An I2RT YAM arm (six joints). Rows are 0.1 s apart.
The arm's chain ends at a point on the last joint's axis. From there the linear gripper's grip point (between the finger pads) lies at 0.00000 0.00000 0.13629 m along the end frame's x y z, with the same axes.
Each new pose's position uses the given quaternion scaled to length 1; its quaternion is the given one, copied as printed.
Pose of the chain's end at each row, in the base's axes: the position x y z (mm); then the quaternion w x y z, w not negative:
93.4 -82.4 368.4 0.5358 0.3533 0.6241 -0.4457
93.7 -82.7 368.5 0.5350 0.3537 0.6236 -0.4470
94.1 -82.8 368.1 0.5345 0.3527 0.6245 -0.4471
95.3 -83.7 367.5 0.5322 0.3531 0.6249 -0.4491
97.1 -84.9 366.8 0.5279 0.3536 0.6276 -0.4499
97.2 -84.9 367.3 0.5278 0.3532 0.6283 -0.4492
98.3 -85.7 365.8 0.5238 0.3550 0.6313 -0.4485
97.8 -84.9 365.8 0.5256 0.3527 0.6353 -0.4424
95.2 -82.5 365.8 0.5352 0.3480 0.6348 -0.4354
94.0 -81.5 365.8 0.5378 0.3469 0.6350 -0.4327
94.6 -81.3 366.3 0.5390 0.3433 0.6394 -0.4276
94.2 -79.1 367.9 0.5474 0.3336 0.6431 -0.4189
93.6 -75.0 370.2 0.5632 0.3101 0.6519 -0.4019
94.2 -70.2 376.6 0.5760 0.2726 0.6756 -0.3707
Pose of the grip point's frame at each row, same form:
141.6 -209.8 364.5 0.5358 0.3533 0.6241 -0.4457
141.5 -210.3 364.7 0.5350 0.3537 0.6236 -0.4470
142.1 -210.3 364.2 0.5345 0.3527 0.6245 -0.4471
142.7 -211.4 363.4 0.5322 0.3531 0.6249 -0.4491
144.0 -212.7 361.6 0.5279 0.3536 0.6276 -0.4499
144.4 -212.7 362.0 0.5278 0.3532 0.6283 -0.4492
145.0 -213.6 359.1 0.5238 0.3550 0.6313 -0.4485
146.3 -212.0 358.2 0.5256 0.3527 0.6353 -0.4424
146.5 -208.6 359.3 0.5352 0.3480 0.6348 -0.4354
146.2 -207.2 359.4 0.5378 0.3469 0.6350 -0.4327
148.5 -206.3 359.0 0.5390 0.3433 0.6394 -0.4276
152.1 -202.3 361.1 0.5474 0.3336 0.6431 -0.4189
159.7 -194.0 364.4 0.5632 0.3101 0.6519 -0.4019
172.7 -181.3 368.2 0.5760 0.2726 0.6756 -0.3707

